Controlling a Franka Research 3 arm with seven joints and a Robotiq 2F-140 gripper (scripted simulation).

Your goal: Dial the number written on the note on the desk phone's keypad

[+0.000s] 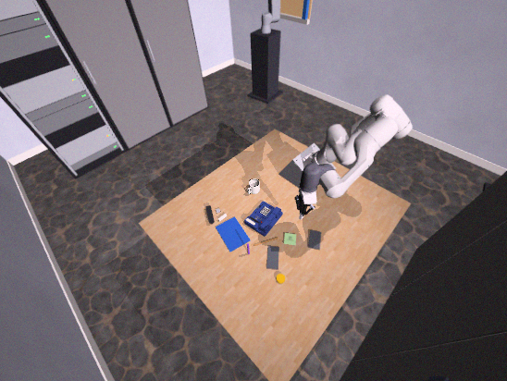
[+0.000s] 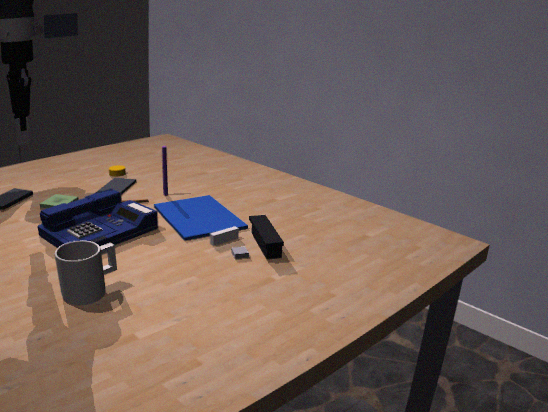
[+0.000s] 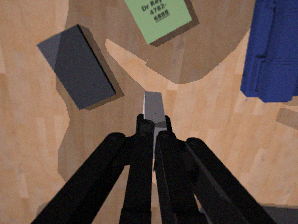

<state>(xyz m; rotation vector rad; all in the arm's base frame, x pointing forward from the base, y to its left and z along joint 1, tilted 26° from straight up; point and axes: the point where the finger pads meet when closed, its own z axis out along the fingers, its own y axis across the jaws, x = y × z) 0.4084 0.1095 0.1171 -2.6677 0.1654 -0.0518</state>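
The handset lies 190 mm to the right of my hand, 160 mm below it and 40 mm ahead of it. The rest, counted from my hand: blue folder 340 mm to the right, 270 mm ahead, 200 mm below; purple pen 310 mm ahead, 170 mm to the right, 140 mm below; wooden pencil 200 mm below, 180 mm ahead, 130 mm to the right.
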